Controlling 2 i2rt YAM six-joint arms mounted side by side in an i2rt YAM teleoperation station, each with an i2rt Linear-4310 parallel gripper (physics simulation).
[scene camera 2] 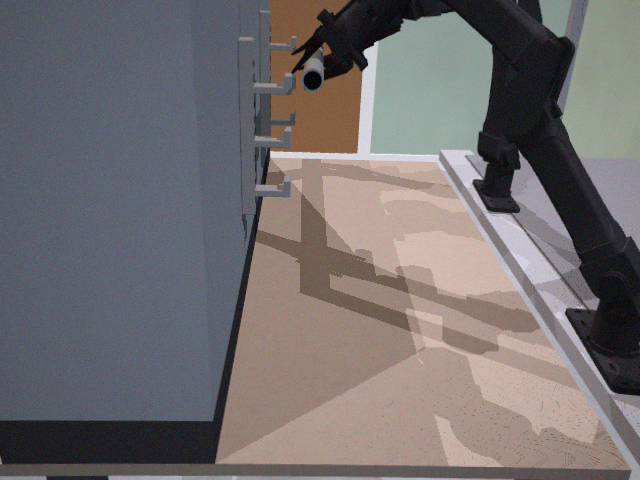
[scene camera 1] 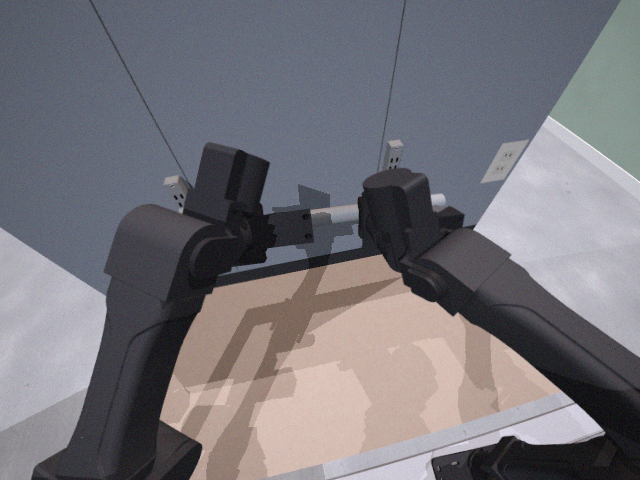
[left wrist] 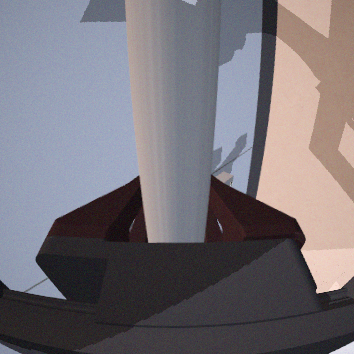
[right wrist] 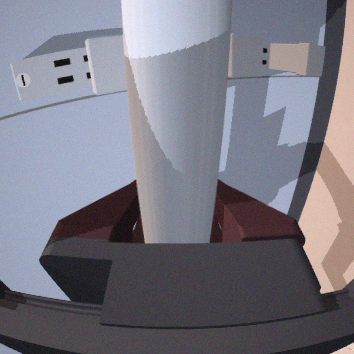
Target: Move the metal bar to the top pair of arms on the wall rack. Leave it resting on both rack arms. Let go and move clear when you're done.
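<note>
The metal bar [scene camera 1: 338, 213] [scene camera 2: 313, 78] [left wrist: 175, 110] [right wrist: 177, 125] is held up near the wall by both grippers. In scene camera 2 its open end is just to the right of the near top rack arm [scene camera 2: 272, 88], about level with its upturned tip, with a small gap showing. The far top rack arm [scene camera 2: 281, 47] is farther back. My left gripper [left wrist: 175, 177] is shut on the bar; its fingers are on both sides of it. My right gripper [right wrist: 176, 176] is shut on the bar too. In scene camera 1 the arms hide the bar's left part and most of the rack arms.
The wall rack's rails [scene camera 1: 174, 190] [scene camera 1: 394, 153] [scene camera 2: 247, 129] stand on the grey wall [scene camera 1: 289, 93]. Lower rack arms [scene camera 2: 272, 139] [scene camera 2: 272, 190] jut out below the top ones. A wall outlet [scene camera 1: 505, 161] is at the right. The tan table top [scene camera 1: 320, 413] [scene camera 2: 320, 403] lies below.
</note>
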